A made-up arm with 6 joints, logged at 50 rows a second.
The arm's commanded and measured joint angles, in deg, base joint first. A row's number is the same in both.
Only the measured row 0 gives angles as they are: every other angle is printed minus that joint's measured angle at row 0.
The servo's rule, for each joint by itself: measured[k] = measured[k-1] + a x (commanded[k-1-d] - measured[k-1]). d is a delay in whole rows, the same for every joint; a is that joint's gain. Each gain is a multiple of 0.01, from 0.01 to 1. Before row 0 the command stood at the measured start. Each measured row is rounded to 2 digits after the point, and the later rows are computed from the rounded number. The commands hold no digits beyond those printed.
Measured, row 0:
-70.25, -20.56, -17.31, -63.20, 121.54, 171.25
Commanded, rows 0 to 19:
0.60, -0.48, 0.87, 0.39, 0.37, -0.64
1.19, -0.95, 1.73, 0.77, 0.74, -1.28
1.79, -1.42, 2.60, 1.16, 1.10, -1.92
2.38, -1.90, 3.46, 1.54, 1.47, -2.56
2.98, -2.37, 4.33, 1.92, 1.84, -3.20
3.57, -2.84, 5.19, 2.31, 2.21, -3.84
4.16, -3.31, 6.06, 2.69, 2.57, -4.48
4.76, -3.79, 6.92, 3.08, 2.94, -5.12
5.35, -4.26, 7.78, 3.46, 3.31, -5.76
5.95, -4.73, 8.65, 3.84, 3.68, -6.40
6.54, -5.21, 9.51, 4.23, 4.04, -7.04
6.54, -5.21, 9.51, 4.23, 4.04, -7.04
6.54, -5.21, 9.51, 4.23, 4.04, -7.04
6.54, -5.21, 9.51, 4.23, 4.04, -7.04
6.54, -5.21, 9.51, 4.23, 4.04, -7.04
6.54, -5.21, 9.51, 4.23, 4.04, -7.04
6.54, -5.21, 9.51, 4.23, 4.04, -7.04
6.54, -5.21, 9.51, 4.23, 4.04, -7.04
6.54, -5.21, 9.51, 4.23, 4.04, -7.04
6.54, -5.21, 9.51, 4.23, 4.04, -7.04
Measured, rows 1 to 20:
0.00, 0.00, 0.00, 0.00, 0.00, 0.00
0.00, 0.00, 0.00, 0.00, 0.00, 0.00
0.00, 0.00, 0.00, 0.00, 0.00, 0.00
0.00, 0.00, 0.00, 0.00, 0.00, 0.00
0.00, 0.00, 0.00, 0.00, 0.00, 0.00
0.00, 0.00, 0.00, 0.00, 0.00, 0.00
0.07, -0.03, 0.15, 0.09, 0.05, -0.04
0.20, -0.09, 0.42, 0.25, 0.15, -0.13
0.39, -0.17, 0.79, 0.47, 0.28, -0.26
0.63, -0.27, 1.24, 0.73, 0.45, -0.42
0.91, -0.40, 1.77, 1.02, 0.64, -0.61
1.23, -0.55, 2.35, 1.33, 0.86, -0.84
1.58, -0.72, 2.98, 1.66, 1.10, -1.09
1.96, -0.90, 3.65, 2.00, 1.36, -1.37
2.37, -1.10, 4.35, 2.35, 1.63, -1.68
2.80, -1.32, 5.08, 2.71, 1.92, -2.01
3.25, -1.55, 5.83, 3.07, 2.22, -2.36
3.64, -1.77, 6.46, 3.35, 2.47, -2.69
3.99, -1.98, 6.98, 3.56, 2.69, -2.99
4.30, -2.17, 7.41, 3.72, 2.88, -3.27
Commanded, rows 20 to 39:
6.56, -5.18, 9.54, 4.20, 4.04, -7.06
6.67, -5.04, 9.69, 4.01, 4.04, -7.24
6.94, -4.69, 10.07, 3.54, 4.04, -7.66
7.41, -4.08, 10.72, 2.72, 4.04, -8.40
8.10, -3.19, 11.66, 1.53, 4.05, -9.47
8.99, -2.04, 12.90, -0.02, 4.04, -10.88
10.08, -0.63, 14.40, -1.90, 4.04, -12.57
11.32, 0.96, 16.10, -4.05, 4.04, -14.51
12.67, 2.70, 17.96, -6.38, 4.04, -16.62
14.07, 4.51, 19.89, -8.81, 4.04, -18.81
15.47, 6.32, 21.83, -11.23, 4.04, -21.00
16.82, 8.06, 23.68, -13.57, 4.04, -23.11
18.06, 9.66, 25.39, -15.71, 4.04, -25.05
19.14, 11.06, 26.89, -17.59, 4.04, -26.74
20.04, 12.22, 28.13, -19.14, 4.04, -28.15
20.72, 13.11, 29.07, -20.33, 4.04, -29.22
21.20, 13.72, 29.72, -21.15, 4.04, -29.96
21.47, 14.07, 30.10, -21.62, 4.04, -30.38
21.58, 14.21, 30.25, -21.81, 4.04, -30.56
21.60, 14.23, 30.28, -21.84, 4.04, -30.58
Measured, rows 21 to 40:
4.57, -2.35, 7.77, 3.84, 3.04, -3.53
4.81, -2.52, 8.07, 3.93, 3.18, -3.78
5.02, -2.68, 8.31, 4.00, 3.30, -4.01
5.20, -2.83, 8.51, 4.06, 3.40, -4.22
5.36, -2.97, 8.68, 4.10, 3.49, -4.42
5.50, -3.10, 8.82, 4.13, 3.57, -4.60
5.63, -3.22, 8.94, 4.15, 3.64, -4.77
5.75, -3.33, 9.07, 4.12, 3.70, -4.94
5.89, -3.41, 9.24, 3.98, 3.75, -5.13
6.07, -3.45, 9.49, 3.68, 3.79, -5.36
6.31, -3.43, 9.86, 3.16, 3.83, -5.65
6.63, -3.35, 10.38, 2.40, 3.86, -6.02
7.04, -3.19, 11.06, 1.37, 3.89, -6.48
7.55, -2.94, 11.92, 0.07, 3.91, -7.04
8.16, -2.60, 12.95, -1.48, 3.93, -7.71
8.87, -2.17, 14.13, -3.24, 3.95, -8.49
9.66, -1.66, 15.44, -5.16, 3.96, -9.37
10.52, -1.08, 16.84, -7.18, 3.97, -10.33
11.42, -0.44, 18.29, -9.23, 3.98, -11.36
12.35, 0.25, 19.75, -11.24, 3.99, -12.44

